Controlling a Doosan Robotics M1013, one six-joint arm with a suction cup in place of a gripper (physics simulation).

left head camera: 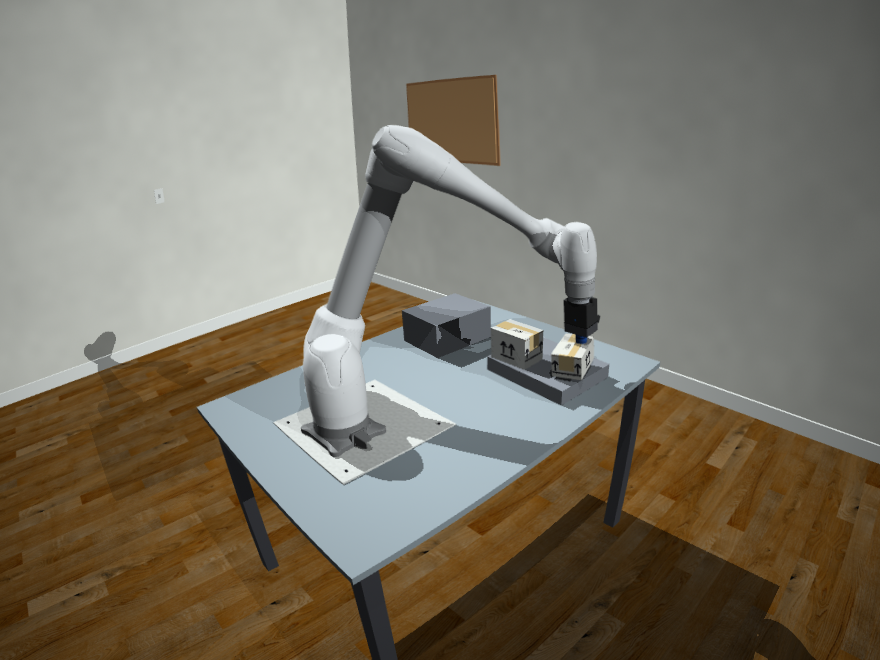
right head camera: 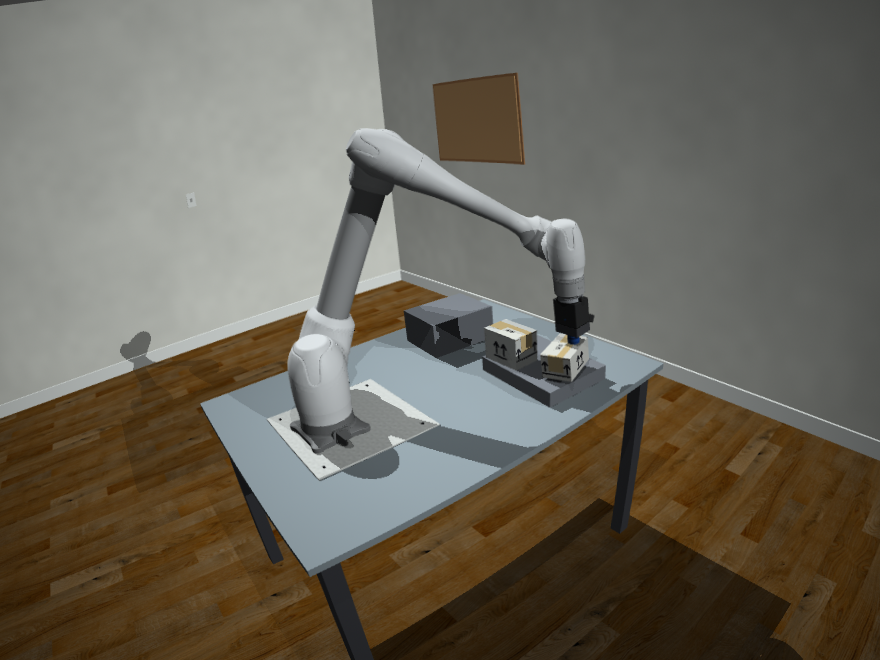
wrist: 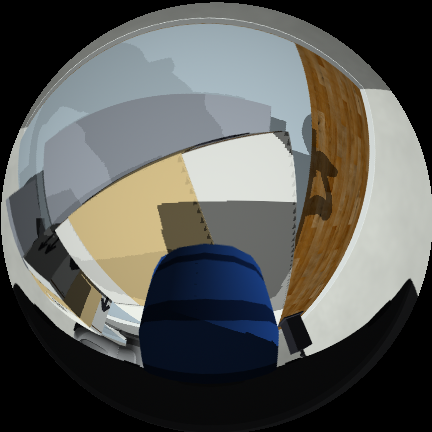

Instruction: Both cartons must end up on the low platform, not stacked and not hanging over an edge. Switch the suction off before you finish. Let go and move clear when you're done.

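Places are measured from the arm's base along level axes (x left, y back, z up), in millimetres.
Pixels of known places: end effector, tool point: (left head camera: 581,344) (right head camera: 573,345) (wrist: 206,258); arm's base, origin of the base link: (left head camera: 342,431) (right head camera: 329,428).
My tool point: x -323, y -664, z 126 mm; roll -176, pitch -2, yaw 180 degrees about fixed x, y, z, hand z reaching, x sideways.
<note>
Ahead of a thing's pixels: the offset from my tool point to its middle. Level surfaces: height alone.
The low grey platform {dx +110, dy +17, dz -106 mm} (left head camera: 526,380) (right head camera: 518,381) (wrist: 150,120) lies near the table's far right end. One carton {dx +198, dy +71, dz -30 mm} (left head camera: 505,350) (right head camera: 501,346) stands upright on its left part; it also shows dark at the left of the wrist view. My suction cup (left head camera: 582,339) (right head camera: 574,340) (wrist: 210,310) is on the top of the second carton {dx +7, dy +31, dz -28 mm} (left head camera: 565,363) (right head camera: 556,366) (wrist: 240,175) and holds it. This carton is over the right part of the platform, beside the first carton and not on it. Whether its underside touches the platform is too fine to tell.
A taller grey block {dx +553, dy +38, dz -70 mm} (left head camera: 426,331) (right head camera: 426,333) stands on the table {dz -130 mm} (left head camera: 398,525) (right head camera: 355,525) to the left of the platform. The arm's base stands on a pale plate (left head camera: 348,474) (right head camera: 326,471) nearer the left end. A brown board (left head camera: 462,117) (right head camera: 479,117) hangs on the wall behind.
</note>
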